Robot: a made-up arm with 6 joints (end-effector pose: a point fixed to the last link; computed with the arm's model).
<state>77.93 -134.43 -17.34 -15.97 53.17 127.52</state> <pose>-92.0 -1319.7 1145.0 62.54 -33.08 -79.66</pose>
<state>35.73 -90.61 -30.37 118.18 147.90 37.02</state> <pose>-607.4 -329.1 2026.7 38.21 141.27 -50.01</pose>
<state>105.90 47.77 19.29 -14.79 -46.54 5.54</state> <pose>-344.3 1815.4 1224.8 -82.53 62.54 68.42</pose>
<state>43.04 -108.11 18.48 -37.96 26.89 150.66</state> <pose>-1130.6 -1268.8 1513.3 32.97 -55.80 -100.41</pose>
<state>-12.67 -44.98 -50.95 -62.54 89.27 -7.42</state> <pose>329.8 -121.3 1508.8 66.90 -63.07 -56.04</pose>
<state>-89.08 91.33 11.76 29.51 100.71 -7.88</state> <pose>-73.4 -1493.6 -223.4 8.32 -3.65 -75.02</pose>
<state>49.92 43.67 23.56 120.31 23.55 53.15</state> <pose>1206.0 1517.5 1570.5 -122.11 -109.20 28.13</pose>
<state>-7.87 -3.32 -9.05 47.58 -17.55 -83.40</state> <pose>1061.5 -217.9 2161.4 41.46 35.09 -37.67</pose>
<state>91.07 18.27 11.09 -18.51 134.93 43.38</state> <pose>140.8 1544.3 1891.1 73.50 -53.01 -3.91</pose>
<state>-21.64 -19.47 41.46 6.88 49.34 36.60</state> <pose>98.8 -197.3 3053.6 -24.21 -94.14 -64.02</pose>
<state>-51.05 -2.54 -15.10 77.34 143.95 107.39</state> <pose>750.7 -914.4 2041.5 -89.84 -133.44 -54.94</pose>
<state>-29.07 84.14 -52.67 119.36 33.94 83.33</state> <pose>469.0 -165.2 151.9 -55.34 -21.00 92.38</pose>
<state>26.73 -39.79 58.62 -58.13 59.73 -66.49</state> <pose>-678.7 -433.6 2965.3 -97.18 71.70 -120.71</pose>
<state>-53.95 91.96 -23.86 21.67 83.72 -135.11</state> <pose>338.9 -704.5 -158.3 159.01 4.00 -28.62</pose>
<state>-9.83 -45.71 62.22 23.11 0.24 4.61</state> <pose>-1259.1 86.2 2776.9 -2.78 -90.94 -44.45</pose>
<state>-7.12 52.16 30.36 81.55 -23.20 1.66</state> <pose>2037.1 -246.6 1420.6 -85.95 44.03 -36.38</pose>
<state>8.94 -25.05 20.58 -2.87 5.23 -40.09</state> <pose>294.6 -108.5 2813.5 47.01 -18.55 18.15</pose>
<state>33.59 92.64 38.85 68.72 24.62 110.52</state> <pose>1731.0 1042.7 94.2 -130.76 -89.52 41.00</pose>
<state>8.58 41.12 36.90 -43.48 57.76 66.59</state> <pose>1934.3 185.6 1637.0 -5.41 -15.98 -57.75</pose>
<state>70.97 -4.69 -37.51 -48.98 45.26 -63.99</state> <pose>365.0 707.8 1406.0 89.75 64.73 31.26</pose>
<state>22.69 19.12 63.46 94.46 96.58 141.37</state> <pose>1004.6 414.5 3028.8 18.21 103.51 78.85</pose>
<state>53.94 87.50 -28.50 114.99 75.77 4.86</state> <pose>457.8 685.4 -124.0 -32.62 31.07 150.52</pose>
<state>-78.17 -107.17 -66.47 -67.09 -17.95 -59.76</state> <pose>-91.2 157.9 1221.8 95.86 -41.27 -2.11</pose>
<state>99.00 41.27 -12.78 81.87 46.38 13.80</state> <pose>-194.2 1554.4 999.2 -60.63 -61.15 119.50</pose>
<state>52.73 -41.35 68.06 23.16 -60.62 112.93</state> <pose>-650.1 -1121.5 2810.7 -67.32 -48.74 -50.08</pose>
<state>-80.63 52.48 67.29 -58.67 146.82 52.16</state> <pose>279.5 -2117.9 1877.8 10.99 92.51 102.35</pose>
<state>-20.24 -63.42 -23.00 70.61 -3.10 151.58</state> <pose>-298.8 71.1 2323.3 118.90 -11.37 46.69</pose>
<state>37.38 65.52 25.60 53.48 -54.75 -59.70</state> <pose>1680.4 1213.0 847.7 -36.05 72.42 -38.81</pose>
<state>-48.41 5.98 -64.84 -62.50 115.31 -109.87</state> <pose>232.6 -318.8 948.7 68.92 -92.95 -28.98</pose>
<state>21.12 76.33 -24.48 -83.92 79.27 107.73</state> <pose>734.6 278.7 99.5 -104.70 66.91 -59.41</pose>
